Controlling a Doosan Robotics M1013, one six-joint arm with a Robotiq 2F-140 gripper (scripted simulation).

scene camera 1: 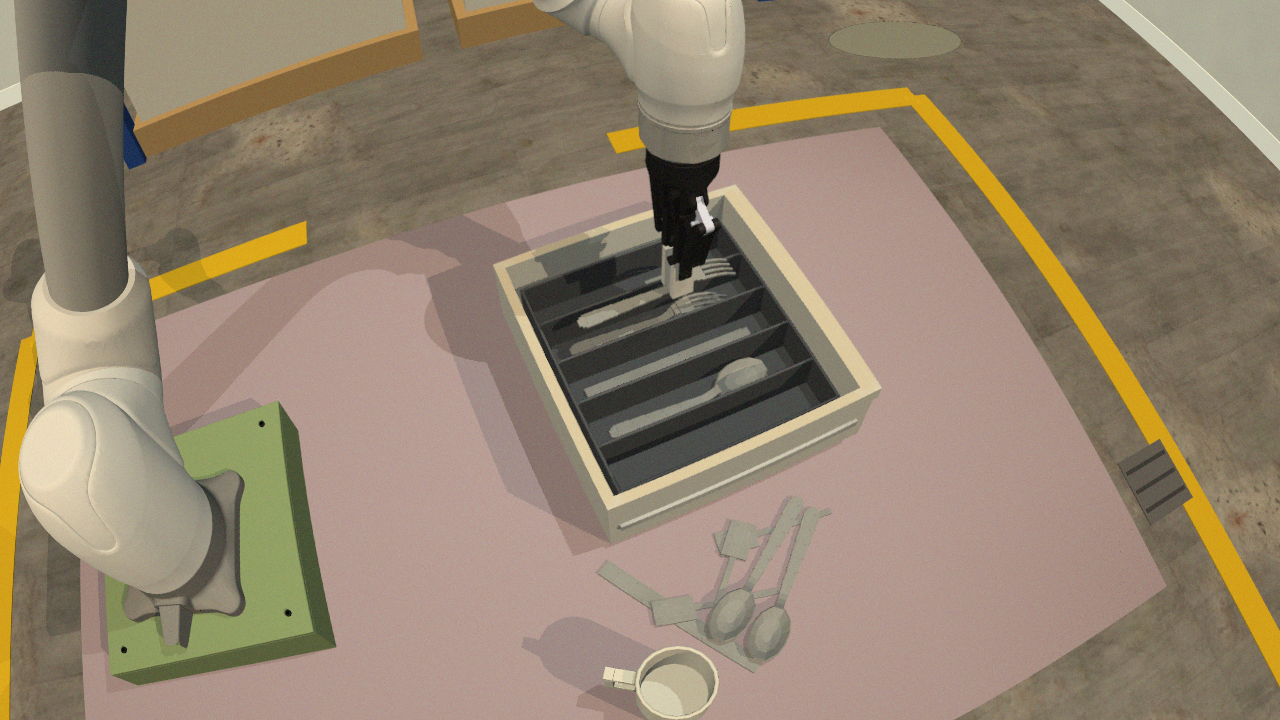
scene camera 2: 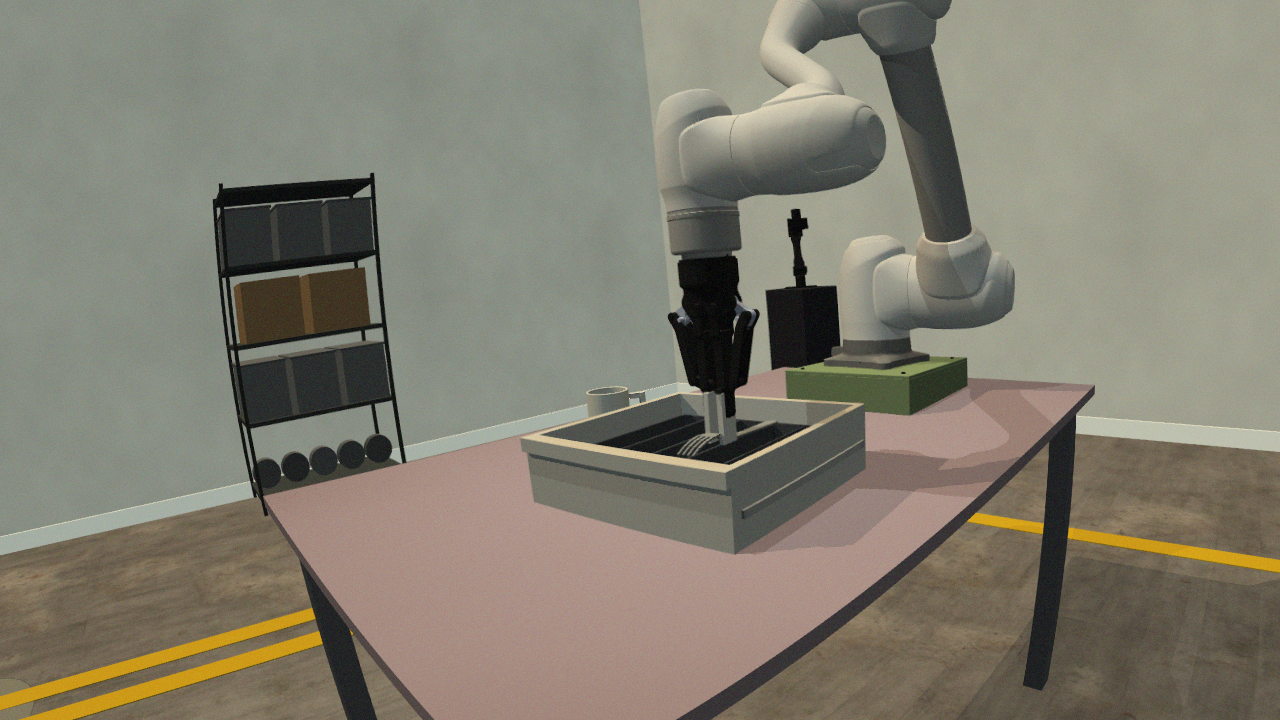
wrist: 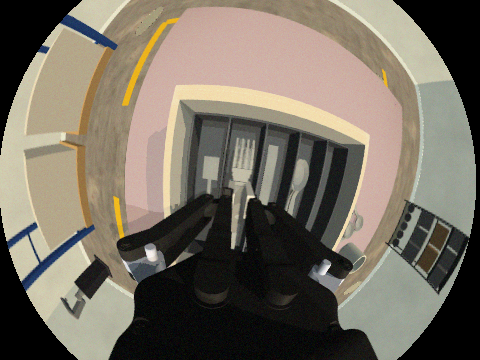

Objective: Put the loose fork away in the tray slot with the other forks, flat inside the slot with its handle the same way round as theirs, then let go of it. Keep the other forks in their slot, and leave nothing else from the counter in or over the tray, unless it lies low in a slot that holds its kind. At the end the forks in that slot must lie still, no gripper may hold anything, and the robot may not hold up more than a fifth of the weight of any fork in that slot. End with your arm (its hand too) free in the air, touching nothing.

In view: the gripper (scene camera 2: 721,441), a mug (scene camera 2: 607,399) and a knife (scene camera 1: 729,337).
The gripper also shows in scene camera 1 (scene camera 1: 677,286) and in the wrist view (wrist: 238,188).
